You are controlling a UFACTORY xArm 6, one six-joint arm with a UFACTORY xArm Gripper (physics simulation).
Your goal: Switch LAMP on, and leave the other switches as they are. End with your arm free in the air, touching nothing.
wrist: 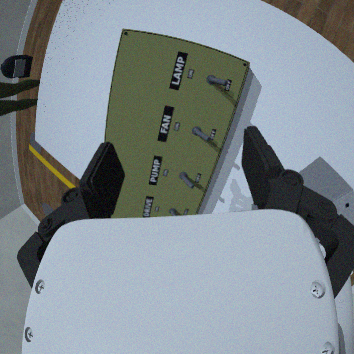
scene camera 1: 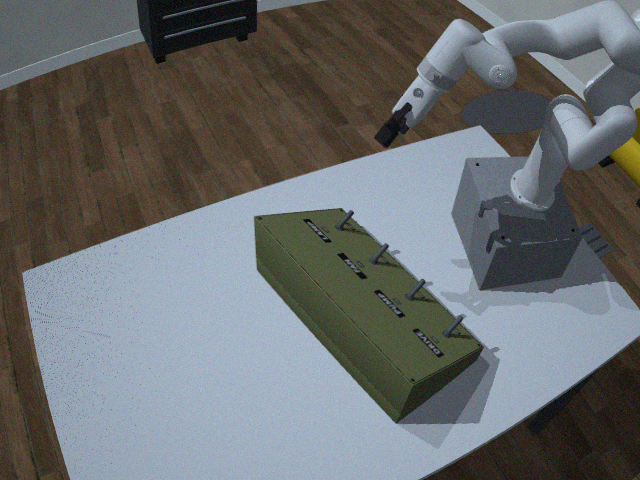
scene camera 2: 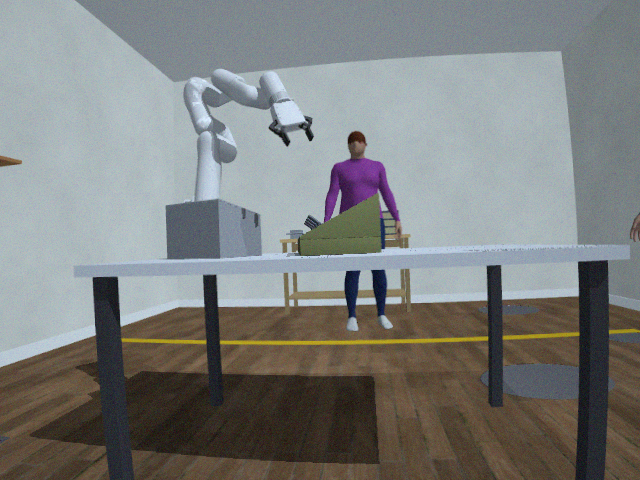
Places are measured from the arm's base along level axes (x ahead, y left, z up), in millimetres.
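Where they show: gripper, fingertip midpoint: [wrist: 178, 150] [scene camera 1: 389, 136] [scene camera 2: 300, 141]; arm's base, link origin: [scene camera 1: 532, 190] [scene camera 2: 205, 209].
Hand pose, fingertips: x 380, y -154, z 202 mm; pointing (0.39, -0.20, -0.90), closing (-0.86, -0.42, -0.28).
Observation:
Things, the pixels of their top centre, and the offset from my fingertips.
- LAMP lever, top centre: [wrist: 216, 79] [scene camera 1: 346, 213] dy -61, dx +36, dz -258 mm
- FAN lever, top centre: [wrist: 199, 136] [scene camera 1: 381, 247] dy +59, dx +28, dz -258 mm
- PUMP lever, top centre: [scene camera 1: 418, 283] [wrist: 184, 184] dy +179, dx +20, dz -258 mm
- DRIVE lever, top centre: [scene camera 1: 456, 320] [wrist: 173, 220] dy +299, dx +12, dz -258 mm
The olive sloped switch box [scene camera 1: 320, 268] [scene camera 2: 351, 227] [wrist: 135, 100] stands on the white table. The LAMP lever [scene camera 1: 345, 219] [wrist: 218, 80] leans toward its OFF mark, at the low edge on the robot base's side. The FAN lever [scene camera 1: 380, 253] [wrist: 202, 133], PUMP lever [scene camera 1: 416, 289] [wrist: 187, 179] and DRIVE lever [scene camera 1: 453, 326] [wrist: 173, 212] lean the same way; DRIVE is partly hidden in the wrist view. My gripper [scene camera 1: 385, 140] [scene camera 2: 299, 139] [wrist: 178, 150] is open and empty, high above the table and apart from the box.
The white table [scene camera 1: 155, 335] [scene camera 2: 465, 254] carries the grey base block [scene camera 1: 532, 263] [scene camera 2: 192, 229] of my arm beside the box's low edge. A person in purple [scene camera 2: 358, 180] stands behind the table, near a wooden bench [scene camera 2: 346, 294]. A dark drawer cabinet [scene camera 1: 199, 23] stands on the floor.

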